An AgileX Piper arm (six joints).
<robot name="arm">
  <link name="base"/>
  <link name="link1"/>
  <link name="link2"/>
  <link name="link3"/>
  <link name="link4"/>
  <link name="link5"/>
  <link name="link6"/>
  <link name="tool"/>
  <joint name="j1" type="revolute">
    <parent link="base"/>
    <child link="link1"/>
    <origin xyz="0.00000 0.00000 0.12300" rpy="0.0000 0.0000 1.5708"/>
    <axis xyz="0 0 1"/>
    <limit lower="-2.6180" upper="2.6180"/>
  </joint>
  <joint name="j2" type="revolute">
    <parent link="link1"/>
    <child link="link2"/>
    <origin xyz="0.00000 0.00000 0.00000" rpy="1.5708 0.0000 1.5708"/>
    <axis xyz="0 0 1"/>
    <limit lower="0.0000" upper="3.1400"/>
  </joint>
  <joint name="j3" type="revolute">
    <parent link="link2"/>
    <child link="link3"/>
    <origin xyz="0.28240 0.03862 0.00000" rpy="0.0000 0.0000 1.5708"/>
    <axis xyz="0 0 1"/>
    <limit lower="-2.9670" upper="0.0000"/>
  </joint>
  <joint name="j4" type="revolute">
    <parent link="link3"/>
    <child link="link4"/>
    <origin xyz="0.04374 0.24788 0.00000" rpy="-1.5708 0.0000 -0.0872"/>
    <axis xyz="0 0 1"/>
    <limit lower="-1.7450" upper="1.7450"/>
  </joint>
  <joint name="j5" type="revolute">
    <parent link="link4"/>
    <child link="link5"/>
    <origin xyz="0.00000 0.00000 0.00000" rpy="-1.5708 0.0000 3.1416"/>
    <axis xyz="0 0 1"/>
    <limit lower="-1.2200" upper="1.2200"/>
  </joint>
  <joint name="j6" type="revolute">
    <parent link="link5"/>
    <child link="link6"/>
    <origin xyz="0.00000 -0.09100 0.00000" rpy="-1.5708 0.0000 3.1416"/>
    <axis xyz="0 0 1"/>
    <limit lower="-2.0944" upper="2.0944"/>
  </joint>
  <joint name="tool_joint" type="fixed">
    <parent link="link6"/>
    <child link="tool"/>
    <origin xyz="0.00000 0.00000 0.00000" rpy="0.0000 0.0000 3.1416"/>
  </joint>
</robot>
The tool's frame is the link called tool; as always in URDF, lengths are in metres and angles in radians.
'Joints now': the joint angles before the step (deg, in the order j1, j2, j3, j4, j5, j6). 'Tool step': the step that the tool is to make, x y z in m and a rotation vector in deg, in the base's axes. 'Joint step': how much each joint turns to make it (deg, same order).
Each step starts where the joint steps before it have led.
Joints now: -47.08 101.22 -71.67 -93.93 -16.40 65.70
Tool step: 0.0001 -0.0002 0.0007 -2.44 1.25 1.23
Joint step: -0.01 -0.01 -0.12 -0.12 0.00 -2.85
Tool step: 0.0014 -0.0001 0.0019 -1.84 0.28 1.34
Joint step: 0.01 0.10 -0.38 1.19 -0.56 -3.20
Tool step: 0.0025 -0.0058 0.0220 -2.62 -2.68 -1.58
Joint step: 0.00 -0.41 -3.40 0.30 1.39 0.49
